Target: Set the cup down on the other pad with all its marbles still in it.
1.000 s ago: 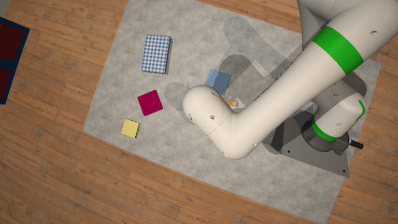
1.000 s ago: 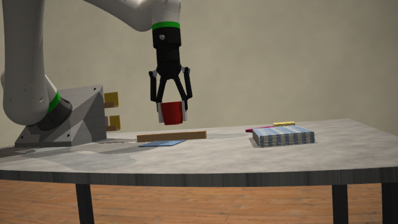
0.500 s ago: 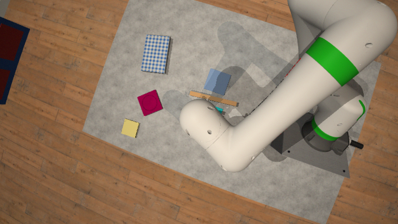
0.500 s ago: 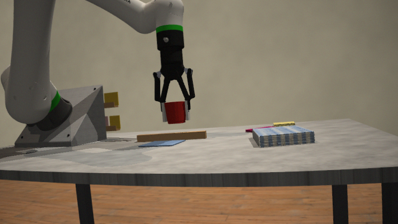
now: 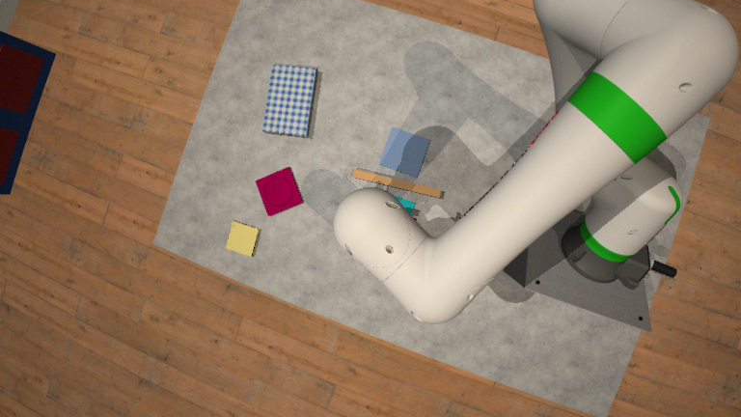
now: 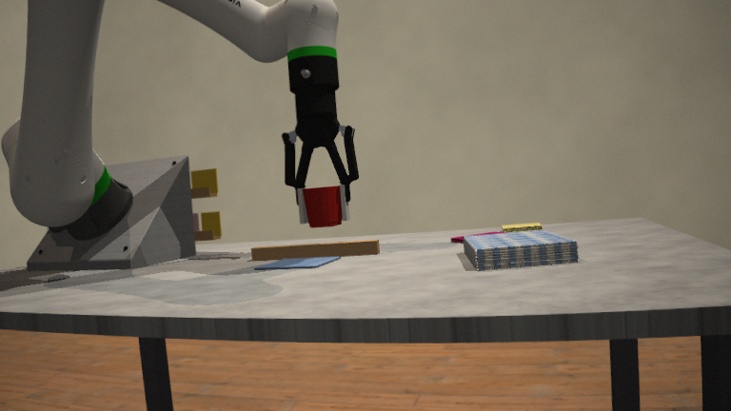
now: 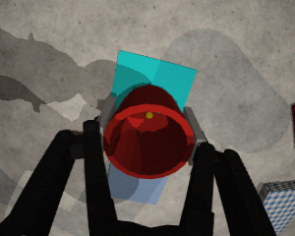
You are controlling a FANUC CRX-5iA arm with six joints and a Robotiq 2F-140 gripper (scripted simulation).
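My hand is 90 mm above the cyan pad. Round my hand: light blue pad: 160 mm to the right, 90 mm below, 20 mm ahead; then red cup: 20 mm below; then wooden rail: 80 mm to the right, 80 mm below, 10 mm ahead.
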